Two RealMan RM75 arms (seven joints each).
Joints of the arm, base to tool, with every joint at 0 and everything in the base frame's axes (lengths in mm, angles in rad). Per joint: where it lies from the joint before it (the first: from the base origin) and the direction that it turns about. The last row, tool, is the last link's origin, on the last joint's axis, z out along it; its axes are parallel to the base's.
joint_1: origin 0 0 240.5 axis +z
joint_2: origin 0 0 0 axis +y
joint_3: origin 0 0 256 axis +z
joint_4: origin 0 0 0 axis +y
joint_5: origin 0 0 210 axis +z
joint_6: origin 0 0 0 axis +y
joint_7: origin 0 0 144 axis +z
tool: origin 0 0 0
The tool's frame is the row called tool.
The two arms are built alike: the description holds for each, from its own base.
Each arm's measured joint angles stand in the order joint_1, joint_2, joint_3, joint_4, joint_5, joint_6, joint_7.
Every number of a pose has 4 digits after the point. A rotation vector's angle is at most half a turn.
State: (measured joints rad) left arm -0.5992 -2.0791 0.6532 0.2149 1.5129 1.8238 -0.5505; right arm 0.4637 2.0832 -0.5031 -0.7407 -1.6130 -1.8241 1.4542
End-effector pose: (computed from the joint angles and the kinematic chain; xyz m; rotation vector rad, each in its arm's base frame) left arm -0.2086 0.3094 -0.0087 -2.2699 0.1574 -1.3580; right arm 0.2377 0.3162 0.0779 -2.3813 0.4961 1.3465
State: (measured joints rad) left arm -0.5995 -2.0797 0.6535 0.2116 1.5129 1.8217 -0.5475; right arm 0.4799 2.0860 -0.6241 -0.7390 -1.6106 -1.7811 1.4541
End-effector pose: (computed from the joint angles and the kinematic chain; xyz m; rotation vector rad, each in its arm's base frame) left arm -0.2087 0.3093 -0.0095 -2.2697 0.1554 -1.3567; right arm 0.2245 0.3227 0.0581 -2.4923 0.4966 1.2983
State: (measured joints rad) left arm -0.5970 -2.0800 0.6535 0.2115 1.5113 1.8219 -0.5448; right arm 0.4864 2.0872 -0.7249 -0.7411 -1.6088 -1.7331 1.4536
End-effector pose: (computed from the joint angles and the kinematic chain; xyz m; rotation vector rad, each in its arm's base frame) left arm -0.2094 0.3088 -0.0094 -2.2664 0.1551 -1.3551; right arm 0.2168 0.3264 0.0419 -2.5721 0.5011 1.2372
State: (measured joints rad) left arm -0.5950 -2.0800 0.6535 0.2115 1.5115 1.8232 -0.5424; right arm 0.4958 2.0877 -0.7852 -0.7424 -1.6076 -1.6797 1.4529
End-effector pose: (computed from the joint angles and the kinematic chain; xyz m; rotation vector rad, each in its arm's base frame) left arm -0.2099 0.3083 -0.0094 -2.2651 0.1564 -1.3542; right arm 0.2122 0.3323 0.0319 -2.6037 0.5054 1.1825
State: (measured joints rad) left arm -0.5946 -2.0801 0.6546 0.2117 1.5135 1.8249 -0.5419; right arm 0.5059 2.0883 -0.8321 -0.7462 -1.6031 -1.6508 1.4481
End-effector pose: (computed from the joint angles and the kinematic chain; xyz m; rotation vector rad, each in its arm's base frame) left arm -0.2099 0.3077 -0.0096 -2.2680 0.1583 -1.3551; right arm 0.2063 0.3357 0.0249 -2.6354 0.4866 1.1504
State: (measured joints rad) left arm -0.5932 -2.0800 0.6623 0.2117 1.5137 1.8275 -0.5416; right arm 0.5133 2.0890 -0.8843 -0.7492 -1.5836 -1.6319 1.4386
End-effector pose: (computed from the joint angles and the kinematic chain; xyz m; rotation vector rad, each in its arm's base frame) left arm -0.2099 0.3066 -0.0104 -2.2755 0.1608 -1.3567; right arm 0.1990 0.3372 0.0182 -2.6662 0.4556 1.1386
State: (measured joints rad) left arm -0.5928 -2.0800 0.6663 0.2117 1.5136 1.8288 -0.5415; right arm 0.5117 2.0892 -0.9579 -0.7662 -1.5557 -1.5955 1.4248
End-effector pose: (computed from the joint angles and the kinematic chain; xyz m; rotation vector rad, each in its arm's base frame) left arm -0.2098 0.3060 -0.0107 -2.2793 0.1624 -1.3578; right arm 0.1920 0.3385 0.0107 -2.6945 0.4128 1.1084
